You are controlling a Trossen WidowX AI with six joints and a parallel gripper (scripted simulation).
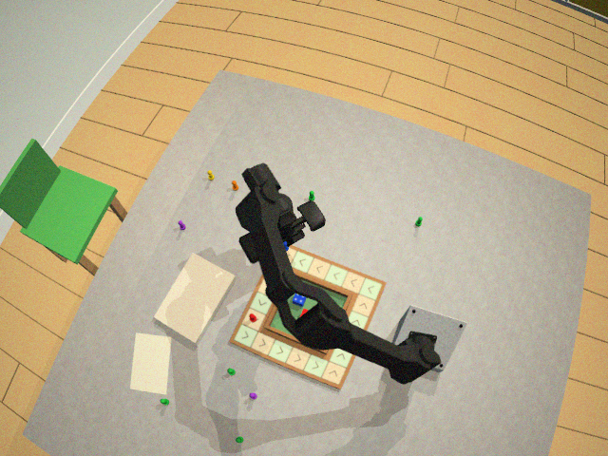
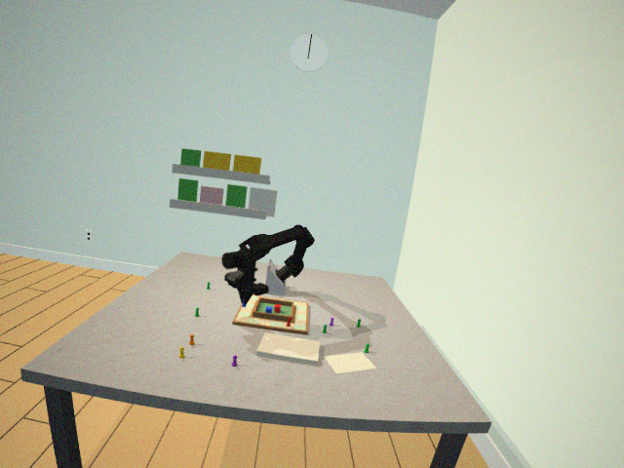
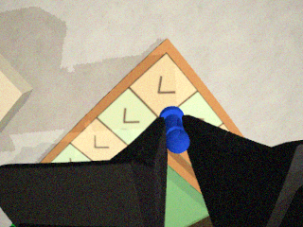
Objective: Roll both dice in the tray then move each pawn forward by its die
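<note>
My gripper tip is now 6 cm past the blue die, 10 cm to the right of it and 5 cm above it. From my gripper tip the other things lie so: green tray (9 cm behind, 13 cm to the left, 7 cm below); red pawn (3 cm ahead, 18 cm to the left, 5 cm below); blue pawn (1 cm above).
</note>
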